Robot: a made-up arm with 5 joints.
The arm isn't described. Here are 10 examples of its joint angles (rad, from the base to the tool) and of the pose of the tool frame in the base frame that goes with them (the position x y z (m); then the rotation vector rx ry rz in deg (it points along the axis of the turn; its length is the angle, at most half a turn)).
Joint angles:
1: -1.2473 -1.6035 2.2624 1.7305 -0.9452
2: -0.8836 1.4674 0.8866 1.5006 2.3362
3: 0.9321 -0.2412 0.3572 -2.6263 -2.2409
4: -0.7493 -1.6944 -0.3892 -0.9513 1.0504
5: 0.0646 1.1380 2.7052 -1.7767 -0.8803
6: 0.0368 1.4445 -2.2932 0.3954 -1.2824
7: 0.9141 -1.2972 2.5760 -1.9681 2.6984
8: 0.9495 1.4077 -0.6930 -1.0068 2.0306
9: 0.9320 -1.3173 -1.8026 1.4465 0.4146
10: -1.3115 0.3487 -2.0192 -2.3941 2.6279
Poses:
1: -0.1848 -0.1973 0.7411 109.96 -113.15 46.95
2: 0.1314 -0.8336 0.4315 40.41 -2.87 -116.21
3: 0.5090 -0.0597 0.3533 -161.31 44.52 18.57
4: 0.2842 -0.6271 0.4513 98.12 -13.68 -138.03
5: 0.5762 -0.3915 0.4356 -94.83 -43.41 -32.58
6: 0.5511 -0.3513 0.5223 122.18 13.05 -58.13
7: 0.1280 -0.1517 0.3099 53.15 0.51 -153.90
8: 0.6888 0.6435 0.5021 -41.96 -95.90 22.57
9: 0.7168 0.2359 0.6585 -117.63 -93.17 -7.76
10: -0.3171 -0.2302 0.9371 91.99 42.52 115.09
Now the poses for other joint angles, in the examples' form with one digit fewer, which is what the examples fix.
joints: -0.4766 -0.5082 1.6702 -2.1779 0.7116
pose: 0.535 0.019 0.089 -27.8 -1.5 -26.1
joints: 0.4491 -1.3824 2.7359 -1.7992 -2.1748
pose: 0.511 -0.073 0.424 49.3 11.0 -90.3
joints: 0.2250 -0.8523 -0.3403 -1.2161 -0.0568
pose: 0.439 -0.312 0.557 60.4 -53.7 -134.9
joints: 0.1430 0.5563 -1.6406 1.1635 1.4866
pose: 0.264 0.190 0.847 71.1 -1.7 40.2
